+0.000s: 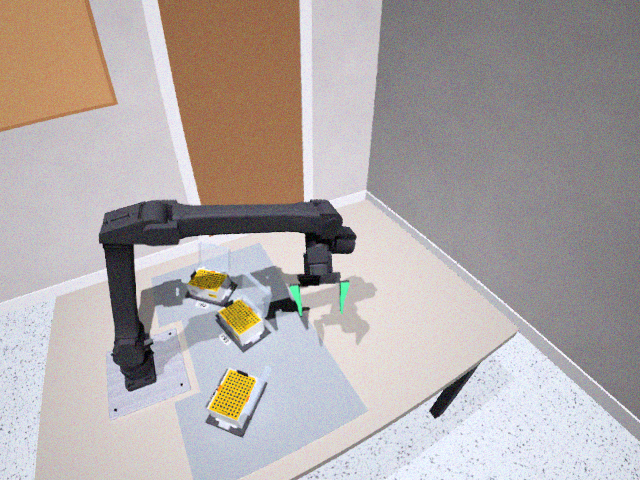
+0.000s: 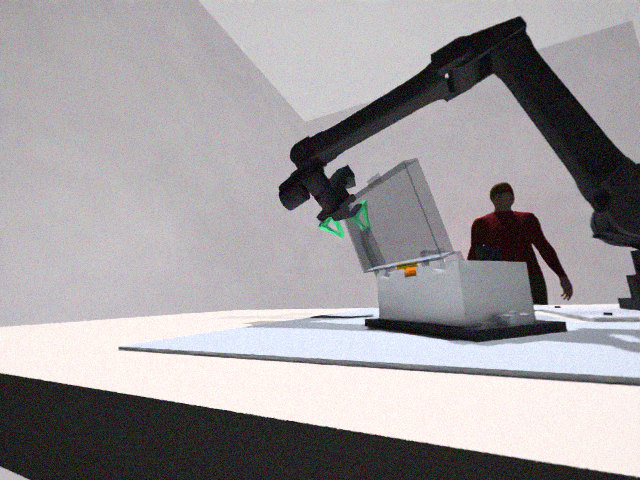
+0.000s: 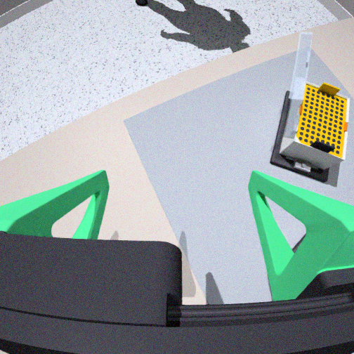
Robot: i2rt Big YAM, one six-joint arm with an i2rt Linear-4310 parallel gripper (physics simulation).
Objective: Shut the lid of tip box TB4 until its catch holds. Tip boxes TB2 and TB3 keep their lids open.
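Pixels of known places: gripper, fingertip midpoint: (image 1: 321, 315) (image 2: 355, 234); arm's base, link origin: (image 1: 140, 369).
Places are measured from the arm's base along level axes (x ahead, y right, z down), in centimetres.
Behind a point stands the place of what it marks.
Note:
Three tip boxes with yellow tip racks stand in a row, their clear lids open; I cannot read their labels, so I cannot tell which is TB4. The front box (image 1: 235, 396) (image 2: 421, 295) {x 29.1, y -25.9, z -2.9 cm} (image 3: 322, 120) has its lid (image 2: 400, 217) {x 29.8, y -29.6, z -9.7 cm} (image 3: 301, 65) standing up and leaning back from the hinge. The middle box (image 1: 240, 319) {x 32.6, y -0.9, z -5.3 cm} has its lid (image 1: 254, 290) {x 39.4, y -5.7, z -10.1 cm} raised on the arm's far side. The back box (image 1: 209, 284) {x 27.3, y -19.5, z -5.3 cm} has its lid (image 1: 214, 255) {x 32.0, y -27.5, z -10.0 cm} upright. My gripper (image 1: 321, 313) {x 49.6, y 18.1, z -19.7 cm} (image 2: 355, 232) {x 49.6, y 18.1, z -19.7 cm} (image 3: 178, 178) is open and empty, above the table beyond the mat's edge, right of the middle box and apart from the boxes.
The boxes stand on dark bases on a blue-grey mat (image 1: 310, 382) {x 43.5, y 23.7, z 0.4 cm} (image 2: 258, 343) {x 40.7, y -35.4, z 0.4 cm} (image 3: 200, 125). The arm's base plate (image 1: 168, 382) {x 7.4, y 7.4, z 0.0 cm} is at the table's left. Small label cards (image 1: 224, 339) {x 26.2, y -0.2, z 0.3 cm} lie by the middle and back boxes. A person (image 2: 501, 232) stands behind. A wall borders the table's back.

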